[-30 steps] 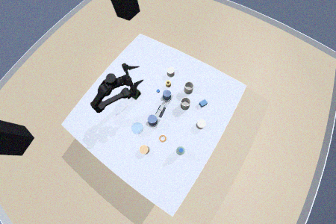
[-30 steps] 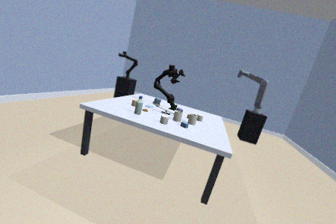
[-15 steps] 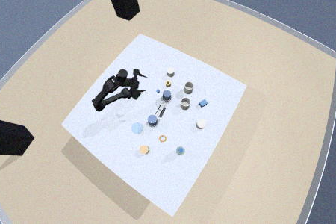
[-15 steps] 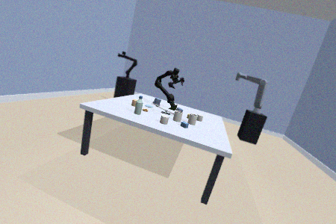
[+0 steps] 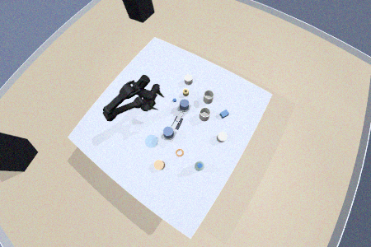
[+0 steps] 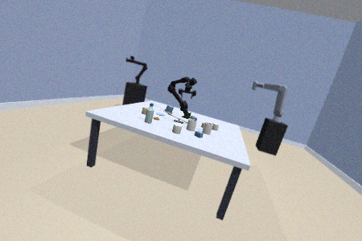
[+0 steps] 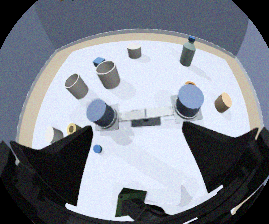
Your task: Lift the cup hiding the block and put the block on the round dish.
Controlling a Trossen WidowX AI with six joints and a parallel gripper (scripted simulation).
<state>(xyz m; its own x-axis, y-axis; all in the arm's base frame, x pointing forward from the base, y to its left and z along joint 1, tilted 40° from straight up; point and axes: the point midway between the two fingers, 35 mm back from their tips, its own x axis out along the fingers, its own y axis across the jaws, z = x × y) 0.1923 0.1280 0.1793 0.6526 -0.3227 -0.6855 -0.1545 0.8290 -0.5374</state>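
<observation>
Now: the blue cup 80 mm ahead of my gripper tip, 150 mm to the left of it and 180 mm below it. The rest, counted from my gripper tip: pale blue round dish 10 mm ahead, 230 mm to the right, 240 mm below; orange cylinder 190 mm ahead, 330 mm to the right, 210 mm below; blue block 380 mm ahead, 250 mm to the left, 220 mm below.
</observation>
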